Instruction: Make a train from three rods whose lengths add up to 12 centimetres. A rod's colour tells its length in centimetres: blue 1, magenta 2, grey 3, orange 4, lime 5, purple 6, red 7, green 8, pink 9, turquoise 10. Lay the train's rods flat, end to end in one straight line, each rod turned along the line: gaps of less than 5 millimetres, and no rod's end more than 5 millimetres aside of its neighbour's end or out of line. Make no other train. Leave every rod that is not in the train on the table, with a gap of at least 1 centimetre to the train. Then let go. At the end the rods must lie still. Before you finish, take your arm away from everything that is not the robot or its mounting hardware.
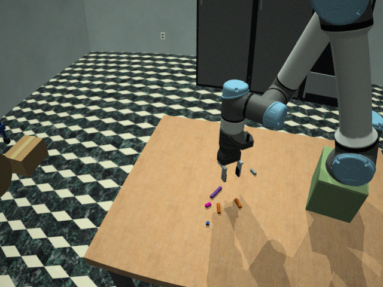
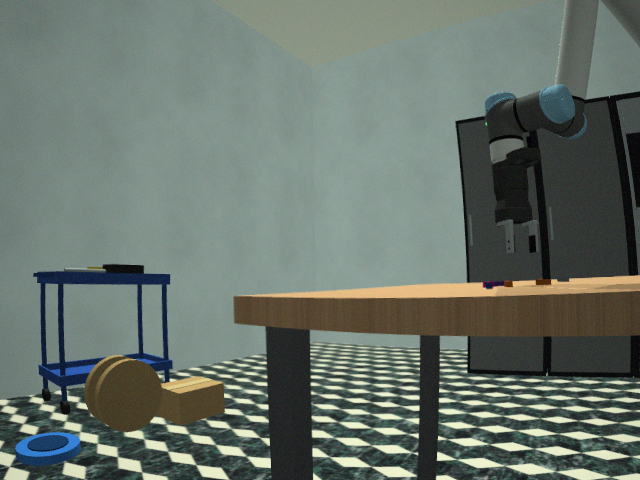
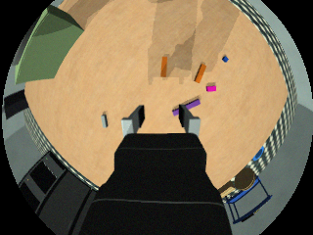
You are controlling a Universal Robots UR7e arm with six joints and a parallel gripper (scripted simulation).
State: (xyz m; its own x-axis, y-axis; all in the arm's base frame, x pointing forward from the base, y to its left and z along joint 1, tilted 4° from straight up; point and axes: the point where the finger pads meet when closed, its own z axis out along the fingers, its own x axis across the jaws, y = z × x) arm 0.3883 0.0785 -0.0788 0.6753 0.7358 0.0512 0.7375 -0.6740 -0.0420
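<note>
Now: the magenta rod 10 cm to the left of my hand, 8 cm below it and 5 cm ahead of it. From my hand the other things lie so: small blue rod 17 cm to the left, 8 cm below, 2 cm ahead; grey rod 12 cm to the right, 8 cm below, 6 cm behind; purple rod 8 cm below, 4 cm ahead, 3 cm to the left.
</note>
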